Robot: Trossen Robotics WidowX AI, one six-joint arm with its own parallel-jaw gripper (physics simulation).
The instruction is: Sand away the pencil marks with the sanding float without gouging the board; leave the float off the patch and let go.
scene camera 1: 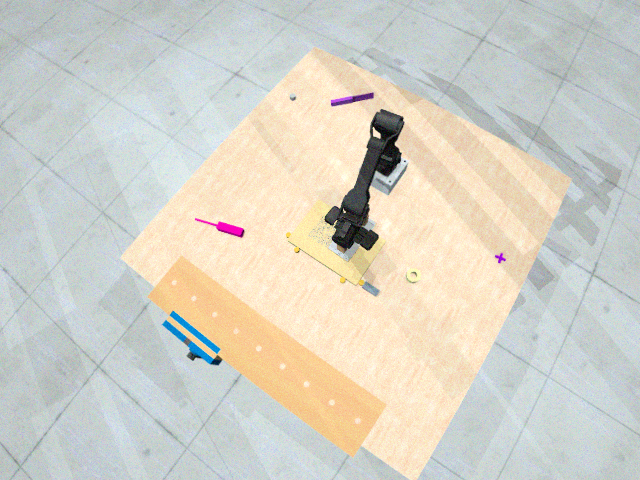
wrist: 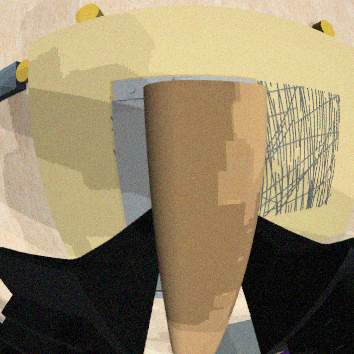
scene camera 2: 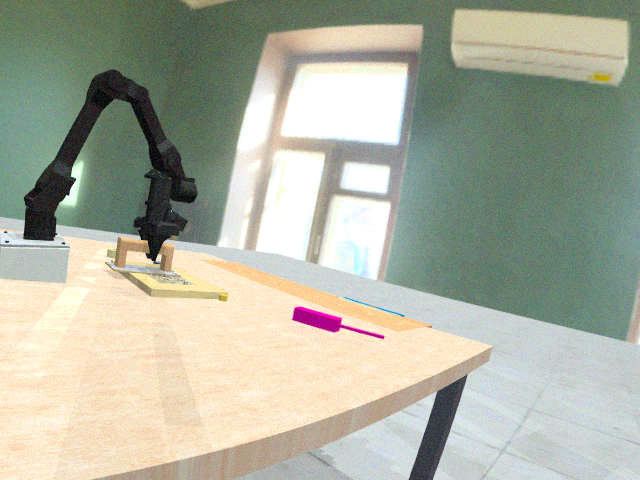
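The sanding float, a grey plate with a wooden bridge handle, sits flat on the pale yellow board. My gripper is shut on the handle, with one black finger on each side of it. A patch of pencil marks shows on the board to the right of the float in the wrist view. The bare board to the left of the float shows no marks there. The surface under the plate is hidden.
Yellow pegs stand by the board's edge. A grey block lies by one corner. A magenta screwdriver, a pale ring, a purple cross and a purple bar lie farther off.
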